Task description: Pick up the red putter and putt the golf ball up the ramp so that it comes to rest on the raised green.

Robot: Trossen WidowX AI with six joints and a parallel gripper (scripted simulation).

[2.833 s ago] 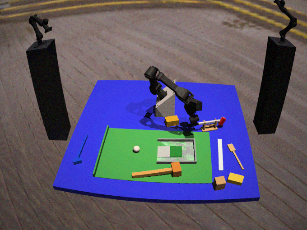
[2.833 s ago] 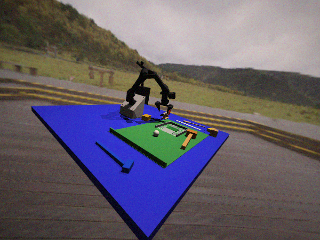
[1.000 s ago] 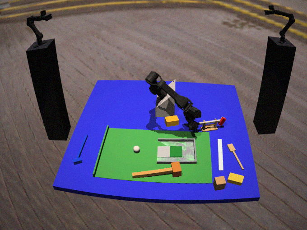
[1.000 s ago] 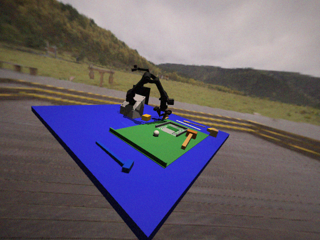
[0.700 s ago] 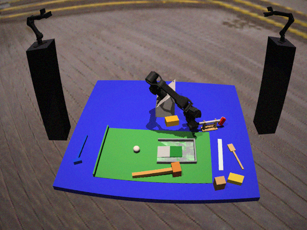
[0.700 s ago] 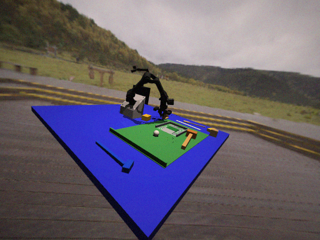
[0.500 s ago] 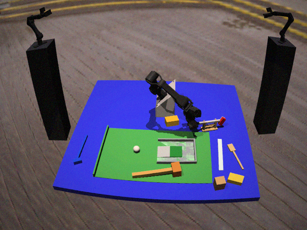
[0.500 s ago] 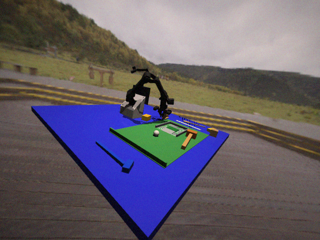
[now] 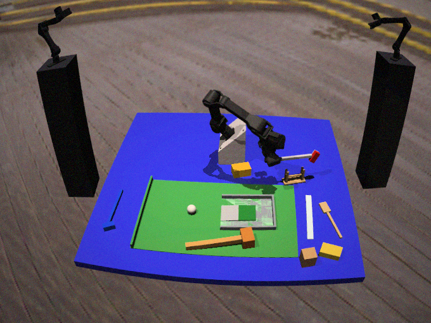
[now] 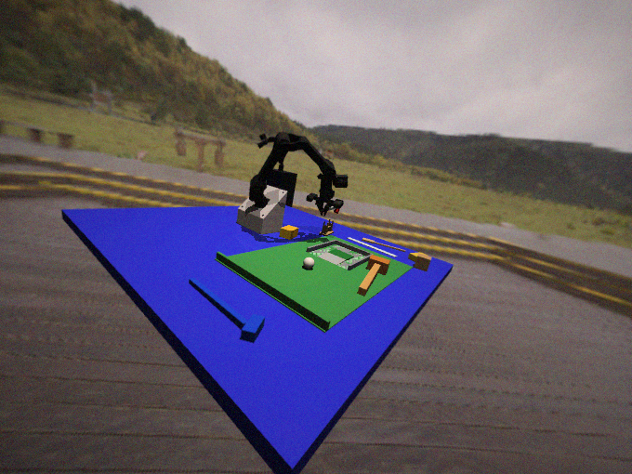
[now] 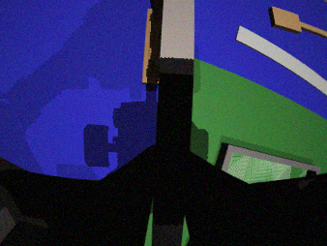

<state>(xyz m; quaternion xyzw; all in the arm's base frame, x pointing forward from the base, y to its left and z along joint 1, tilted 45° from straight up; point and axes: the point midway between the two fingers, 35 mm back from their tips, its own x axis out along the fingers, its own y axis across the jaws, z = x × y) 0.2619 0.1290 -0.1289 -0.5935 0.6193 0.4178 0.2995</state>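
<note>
My gripper tip is 110 mm to the right of the red putter, 30 mm below it and 20 mm past it. From my gripper tip the other things lie so: yellow block: 140 mm to the right, 100 mm below, 100 mm behind; then wooden stand: 130 mm to the left, 90 mm below, 20 mm behind; then white bar: 240 mm ahead, 160 mm to the left, 120 mm below.
</note>
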